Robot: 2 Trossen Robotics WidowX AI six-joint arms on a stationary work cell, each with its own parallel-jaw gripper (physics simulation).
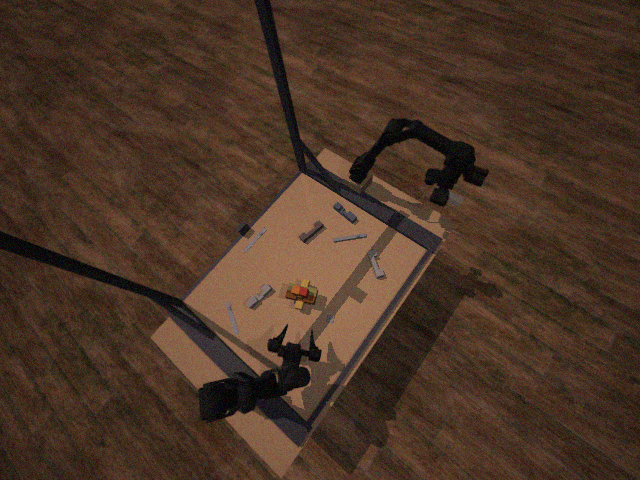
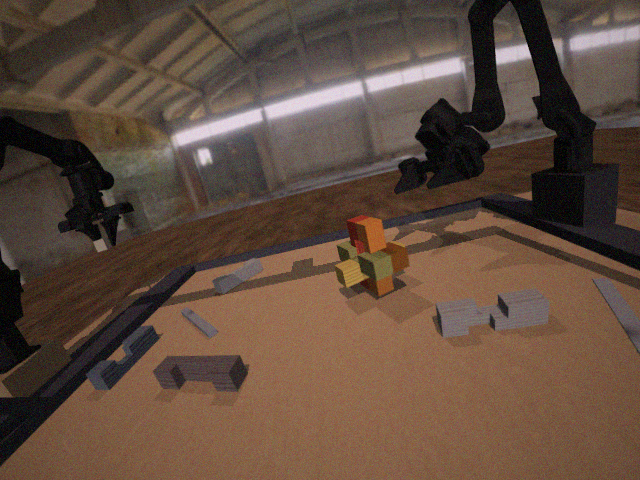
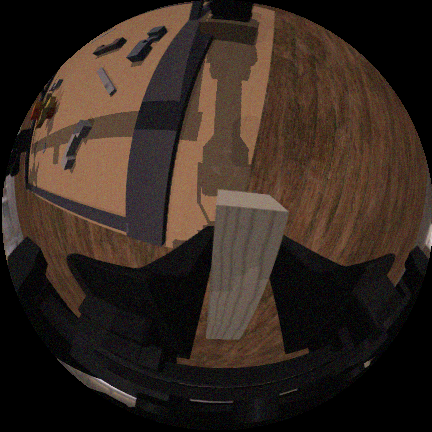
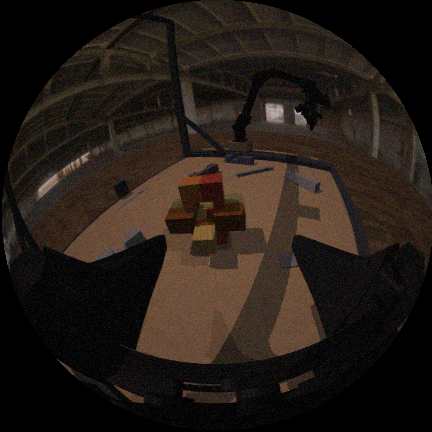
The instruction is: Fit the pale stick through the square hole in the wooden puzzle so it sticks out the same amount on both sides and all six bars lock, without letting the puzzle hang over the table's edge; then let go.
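Frame: origin at the left arm's base, x down, y left, z ahead, level; millimetres.
Seen in the pictures: left gripper, fingertip midpoint: (image 2: 108, 247) (image 3: 238, 233) (image 4: 309, 129); right gripper, fingertip midpoint: (image 1: 299, 327) (image 2: 410, 189) (image 4: 231, 242); left arm's base at its link origin: (image 1: 358, 176) (image 2: 11, 360) (image 4: 239, 140); right arm's base at its link origin: (image 2: 573, 168).
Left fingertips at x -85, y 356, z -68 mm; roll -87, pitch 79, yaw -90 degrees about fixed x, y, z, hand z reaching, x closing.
Pixels of each thing's middle, then the offset from my left fingertips to it. Level surfaces: height alone.
- table at its surface level: dx +151 mm
- pale stick at the middle of its body: (image 3: 232, 287) (image 2: 113, 239) (image 1: 447, 196) (image 4: 315, 128) dx -14, dy +34, dz -5 mm
- light grey notched bar at the middle of its body: (image 2: 490, 313) (image 4: 119, 249) (image 1: 259, 296) dx +136, dy -360, dz +777 mm
- dark brown notched bar at the middle of its body: (image 2: 199, 372) (image 4: 204, 172) (image 1: 311, 231) dx +136, dy -371, dz +407 mm
- grey bar at the middle of its body: (image 2: 238, 274) (image 3: 73, 144) (image 4: 301, 178) (image 1: 375, 263) dx +136, dy -49, dz +358 mm
The wooden puzzle (image 1: 300, 292) (image 2: 376, 262) (image 3: 45, 111) (image 4: 230, 219), of red, orange, olive and yellow bars, stands on the table (image 1: 279, 258) (image 2: 320, 403), inside its dark rim. I cannot make out its square hole clearly. My left gripper (image 2: 105, 239) (image 3: 238, 233) is shut on the pale stick (image 2: 99, 244) (image 3: 245, 270), held in the air outside the rim, far from the puzzle. The stick's end juts past the fingertips. My right gripper (image 1: 299, 330) (image 2: 413, 189) (image 4: 231, 242) is open and empty, raised and pointing towards the puzzle, apart from it.
A light grey notched bar (image 1: 259, 296) (image 2: 522, 311) lies near the puzzle. A dark brown notched bar (image 1: 311, 232) (image 2: 204, 365), a blue-grey one (image 1: 344, 212) (image 2: 124, 359) and another grey bar (image 1: 376, 264) (image 2: 237, 277) lie farther off. Thin strips lie around. Dark frame posts (image 1: 281, 85) rise at the rim.
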